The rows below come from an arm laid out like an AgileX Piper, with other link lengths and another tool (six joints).
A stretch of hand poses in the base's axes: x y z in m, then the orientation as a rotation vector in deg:
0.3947, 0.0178, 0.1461, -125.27, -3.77, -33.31
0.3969, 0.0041, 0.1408, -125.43, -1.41, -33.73
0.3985, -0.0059, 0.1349, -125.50, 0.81, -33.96
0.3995, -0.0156, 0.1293, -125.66, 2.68, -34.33
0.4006, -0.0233, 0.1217, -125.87, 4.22, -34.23
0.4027, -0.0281, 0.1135, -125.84, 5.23, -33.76
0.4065, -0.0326, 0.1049, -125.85, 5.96, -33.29
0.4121, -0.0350, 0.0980, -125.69, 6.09, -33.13
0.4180, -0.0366, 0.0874, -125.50, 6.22, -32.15
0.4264, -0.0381, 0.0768, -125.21, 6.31, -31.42
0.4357, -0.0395, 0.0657, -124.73, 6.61, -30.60
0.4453, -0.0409, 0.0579, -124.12, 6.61, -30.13
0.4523, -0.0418, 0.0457, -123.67, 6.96, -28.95
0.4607, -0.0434, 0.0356, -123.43, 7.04, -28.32
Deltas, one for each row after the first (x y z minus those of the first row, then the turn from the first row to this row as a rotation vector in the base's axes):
0.0022, -0.0137, -0.0053, 0.26, 0.53, -1.83
0.0038, -0.0237, -0.0112, 0.57, 1.14, -3.48
0.0048, -0.0334, -0.0168, 0.69, 1.54, -4.96
0.0059, -0.0411, -0.0244, 0.77, 2.16, -6.04
0.0080, -0.0459, -0.0326, 1.03, 2.83, -6.57
0.0118, -0.0504, -0.0412, 1.20, 3.41, -6.91
0.0174, -0.0528, -0.0481, 1.40, 3.55, -6.91
0.0233, -0.0544, -0.0587, 1.74, 4.25, -6.61
0.0317, -0.0559, -0.0693, 2.13, 4.76, -6.35
0.0410, -0.0573, -0.0804, 2.75, 5.37, -6.17
0.0506, -0.0587, -0.0882, 3.40, 5.61, -5.90
0.0576, -0.0596, -0.1004, 4.04, 6.51, -5.63
0.0660, -0.0612, -0.1105, 4.37, 6.96, -5.41

